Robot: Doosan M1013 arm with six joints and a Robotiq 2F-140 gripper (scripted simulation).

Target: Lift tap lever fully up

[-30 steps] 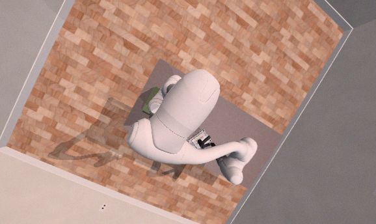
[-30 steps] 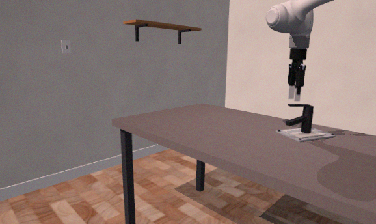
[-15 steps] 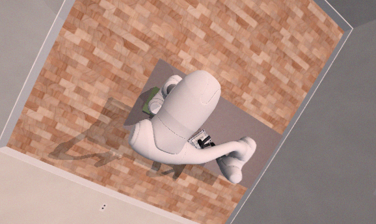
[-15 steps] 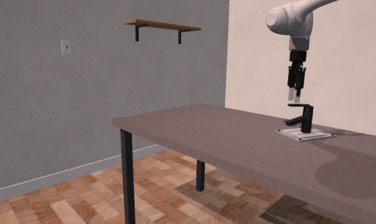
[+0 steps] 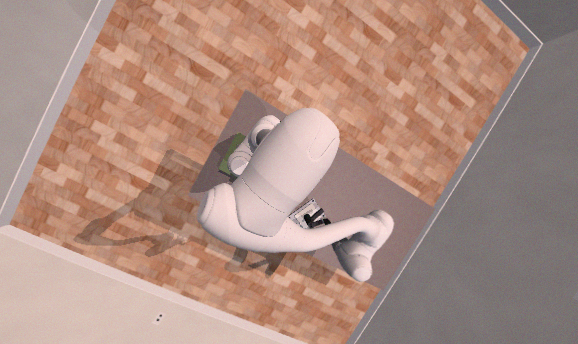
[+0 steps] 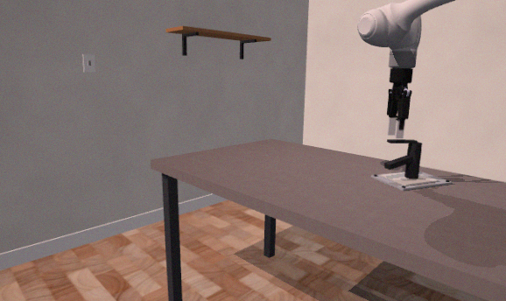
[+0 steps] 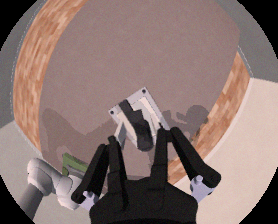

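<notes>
Right now my hand is 20 mm past the lever, 20 mm to the left of it and 50 mm above it. Round my hand: black tap 50 mm behind, 30 mm to the right, 100 mm below.
</notes>
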